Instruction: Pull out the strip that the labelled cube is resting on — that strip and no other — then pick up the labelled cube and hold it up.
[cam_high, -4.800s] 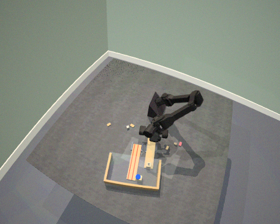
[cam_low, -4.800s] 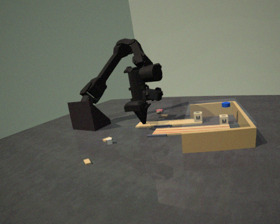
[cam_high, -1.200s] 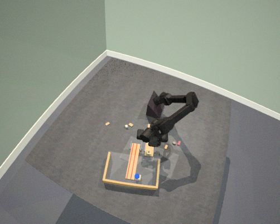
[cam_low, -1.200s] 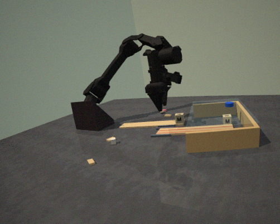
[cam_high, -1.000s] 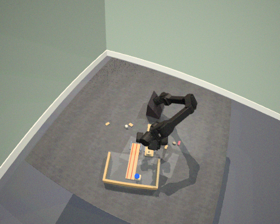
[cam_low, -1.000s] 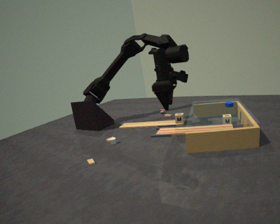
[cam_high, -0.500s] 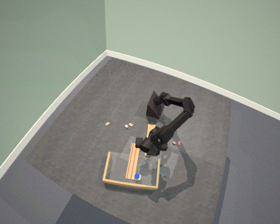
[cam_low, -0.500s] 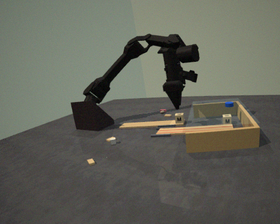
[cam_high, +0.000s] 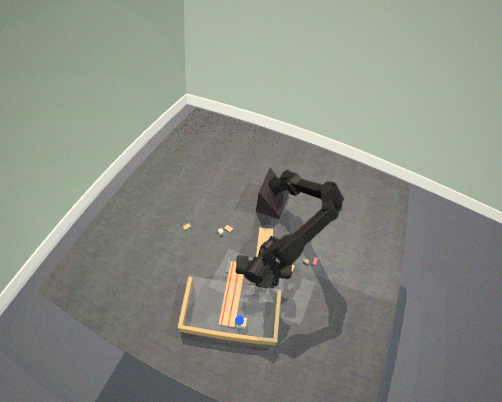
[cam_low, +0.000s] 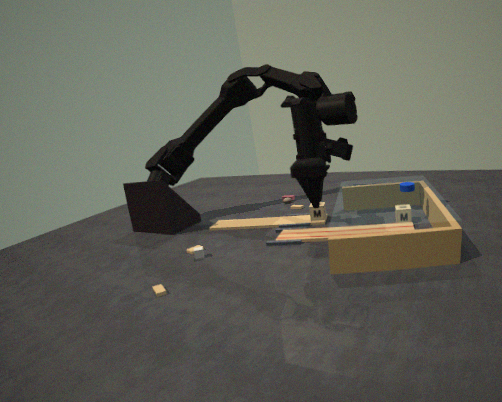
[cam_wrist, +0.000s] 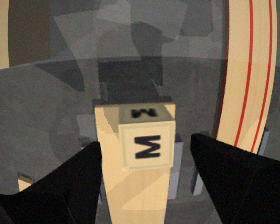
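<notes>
My gripper tip is now 100 mm past the wooden strip, 40 mm to the left of it and 30 mm above it. The rest, counted from my gripper tip: blue disc: 190 mm ahead, 30 mm above, 20 mm to the left.
</notes>
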